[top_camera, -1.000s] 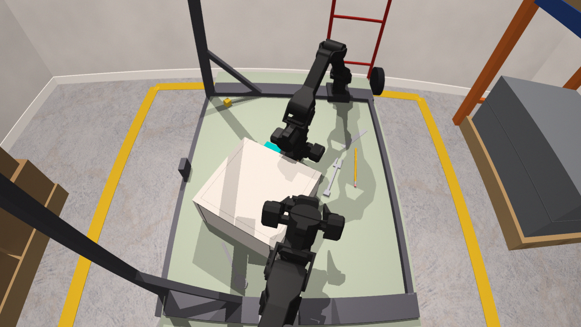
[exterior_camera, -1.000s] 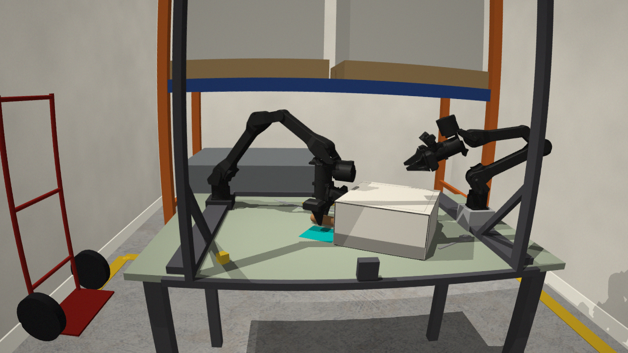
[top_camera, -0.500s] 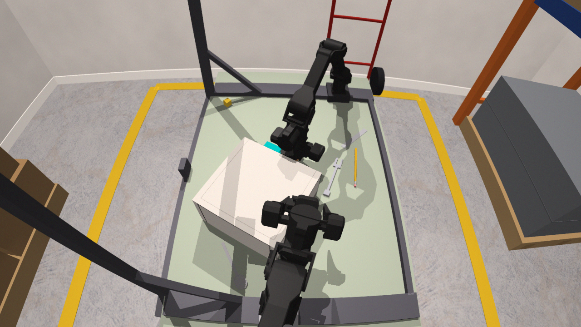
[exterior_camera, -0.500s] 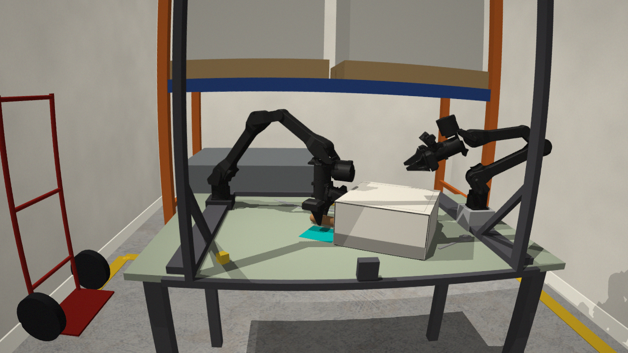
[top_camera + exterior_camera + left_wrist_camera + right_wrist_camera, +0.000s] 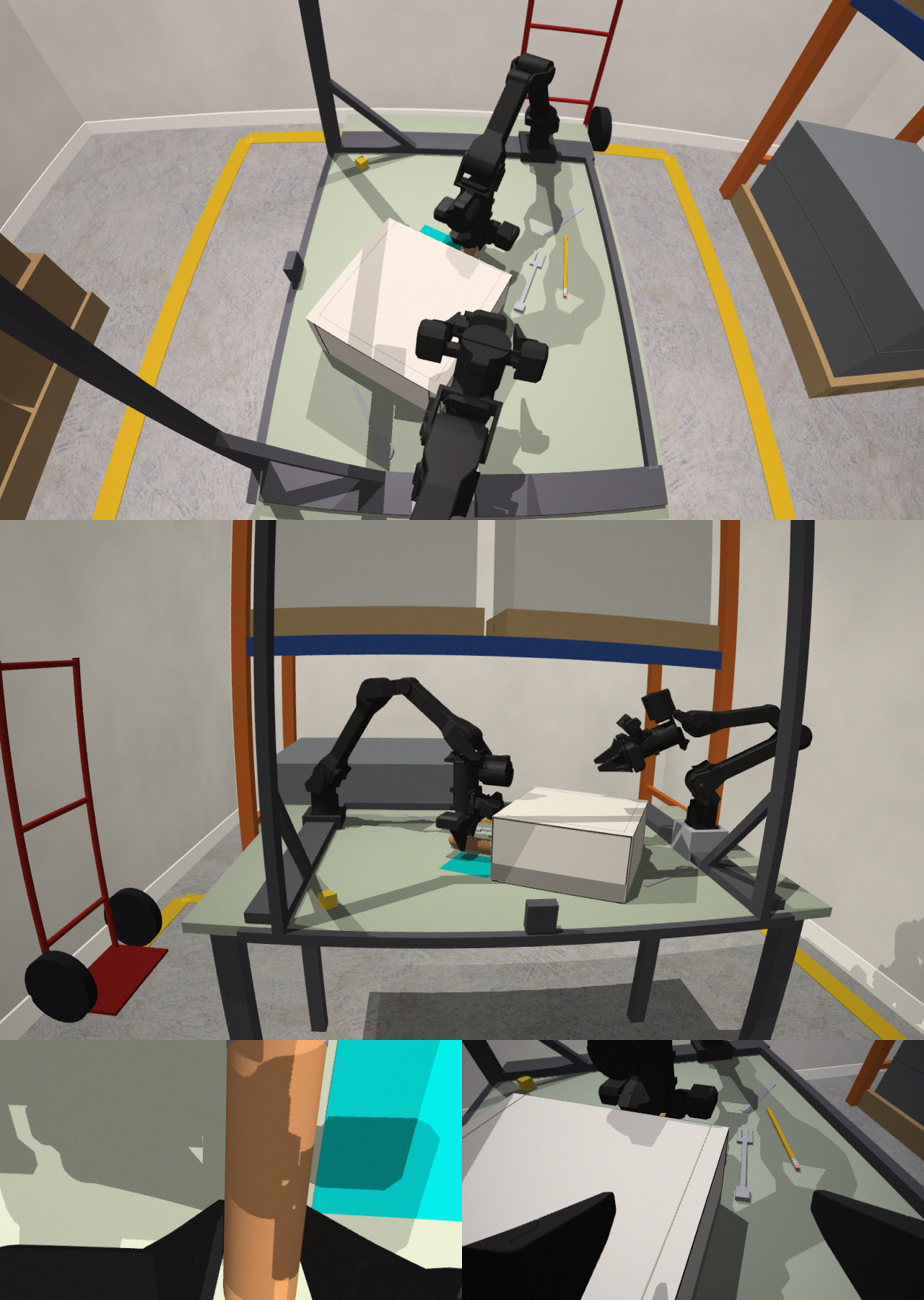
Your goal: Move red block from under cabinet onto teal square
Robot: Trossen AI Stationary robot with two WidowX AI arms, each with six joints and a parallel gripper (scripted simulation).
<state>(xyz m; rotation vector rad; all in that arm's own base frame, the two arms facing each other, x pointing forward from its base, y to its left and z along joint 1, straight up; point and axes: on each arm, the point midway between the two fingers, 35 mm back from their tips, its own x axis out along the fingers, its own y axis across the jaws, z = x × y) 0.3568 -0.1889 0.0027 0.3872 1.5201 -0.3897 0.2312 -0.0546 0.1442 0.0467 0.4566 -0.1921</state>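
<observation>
The teal square is 9 cm behind my left hand, 4 cm below it and 3 cm to the right of it. Round my left hand: wrench: 14 cm ahead, 6 cm to the right, 3 cm below; long grey rod tool: 13 cm to the right, 7 cm behind, 2 cm below; pencil: 22 cm ahead, 3 cm below, 1 cm to the left.
</observation>
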